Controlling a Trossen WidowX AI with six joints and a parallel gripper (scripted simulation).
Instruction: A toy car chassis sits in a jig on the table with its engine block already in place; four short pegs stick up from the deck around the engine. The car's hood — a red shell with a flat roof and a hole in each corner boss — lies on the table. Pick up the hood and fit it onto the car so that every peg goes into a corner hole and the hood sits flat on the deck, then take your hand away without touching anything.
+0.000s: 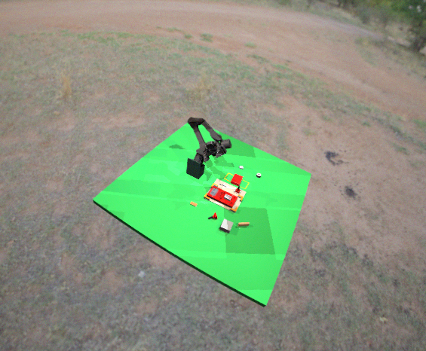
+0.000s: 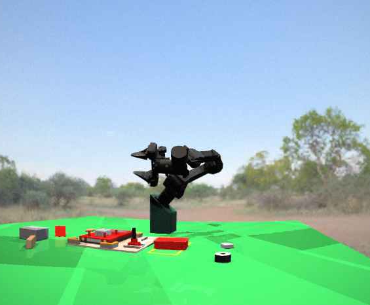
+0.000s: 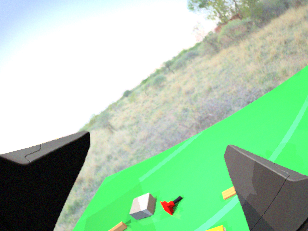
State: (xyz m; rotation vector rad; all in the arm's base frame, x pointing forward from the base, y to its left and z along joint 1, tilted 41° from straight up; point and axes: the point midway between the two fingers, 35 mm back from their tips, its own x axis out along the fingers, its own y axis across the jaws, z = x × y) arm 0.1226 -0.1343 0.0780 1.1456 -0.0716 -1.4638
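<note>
Now: the red hood 170 mm ahead of my gripper tip, 210 mm to the left of it and 260 mm below it. Round my gripper tip: grey engine block: 190 mm ahead, 10 mm to the right, 260 mm below; then pale jig: 170 mm ahead, 20 mm to the left, 270 mm below; then small grey block: 140 mm ahead, 380 mm to the left, 270 mm below.
</note>
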